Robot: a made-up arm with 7 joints. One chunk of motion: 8 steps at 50 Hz.
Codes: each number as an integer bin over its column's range. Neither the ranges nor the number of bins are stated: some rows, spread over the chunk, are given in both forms.
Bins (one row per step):
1: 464 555 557 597 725 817 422
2: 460 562 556 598 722 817 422
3: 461 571 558 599 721 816 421
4: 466 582 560 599 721 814 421
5: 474 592 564 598 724 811 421
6: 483 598 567 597 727 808 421
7: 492 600 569 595 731 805 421
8: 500 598 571 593 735 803 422
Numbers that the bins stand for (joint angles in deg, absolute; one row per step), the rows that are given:
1: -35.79 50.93 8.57 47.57 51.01 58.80 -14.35
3: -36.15 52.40 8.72 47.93 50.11 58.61 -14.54
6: -33.50 54.88 10.07 47.57 51.47 57.13 -14.54
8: -31.45 54.88 10.66 46.85 53.28 56.20 -14.35
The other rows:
2: -36.27 51.58 8.43 47.75 50.34 58.80 -14.35
4: -35.55 53.41 9.02 47.93 50.11 58.24 -14.54
5: -34.59 54.33 9.62 47.75 50.79 57.69 -14.54
7: -32.42 55.06 10.36 47.21 52.37 56.57 -14.54

